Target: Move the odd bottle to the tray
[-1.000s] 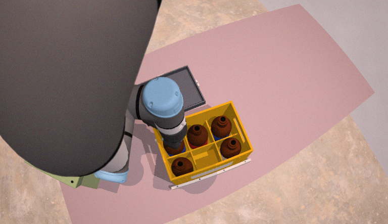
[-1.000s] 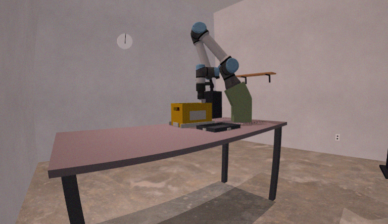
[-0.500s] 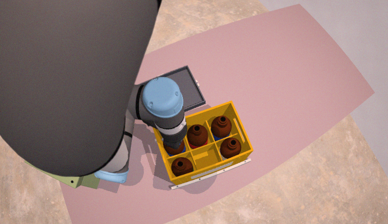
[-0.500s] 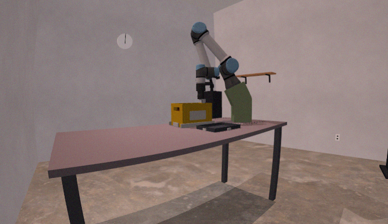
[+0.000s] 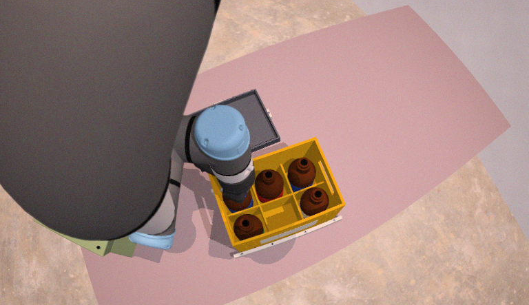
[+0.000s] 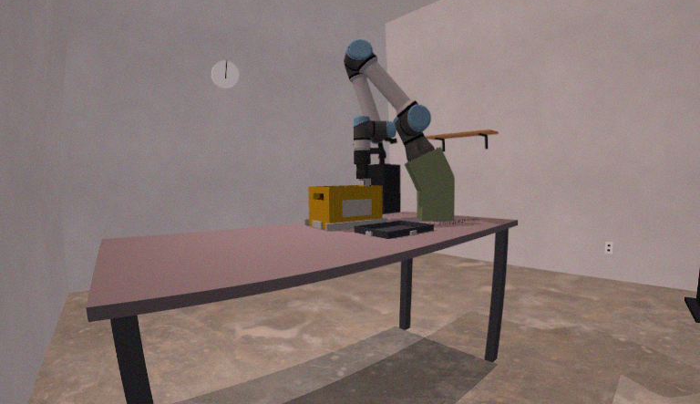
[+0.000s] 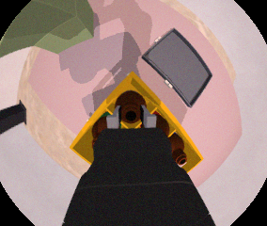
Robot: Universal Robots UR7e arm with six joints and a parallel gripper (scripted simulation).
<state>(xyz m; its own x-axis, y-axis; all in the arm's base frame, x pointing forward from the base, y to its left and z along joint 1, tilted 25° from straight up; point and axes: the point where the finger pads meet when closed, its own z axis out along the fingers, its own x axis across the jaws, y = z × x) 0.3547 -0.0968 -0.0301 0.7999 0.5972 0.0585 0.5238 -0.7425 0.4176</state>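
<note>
My hand is 80 mm short of the crate, 80 mm above it and 60 mm to the left of it. The rest, counted from my hand: glass bottle: 160 mm ahead, 120 mm to the right, 70 mm below; then dark tray: 220 mm to the left, 150 mm below, 90 mm ahead.
</note>
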